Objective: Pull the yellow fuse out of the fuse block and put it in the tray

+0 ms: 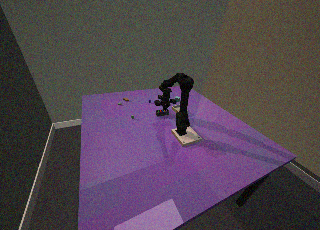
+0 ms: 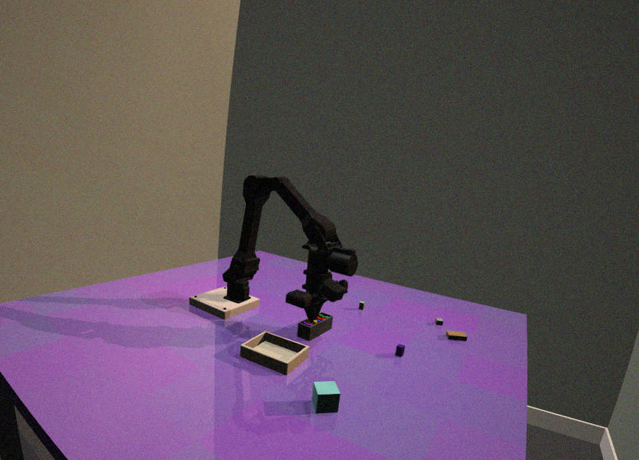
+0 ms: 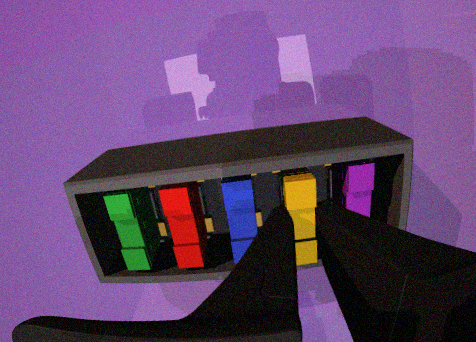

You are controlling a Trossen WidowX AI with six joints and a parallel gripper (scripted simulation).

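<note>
The blue fuse is 2 cm to the left of my gripper tip and 1 cm below it. The rest, counted from my gripper tip: red fuse: 4 cm to the left, 1 cm below, 1 cm ahead; then yellow fuse: 1 cm below; then purple fuse: 2 cm to the right, 1 cm below.
</note>
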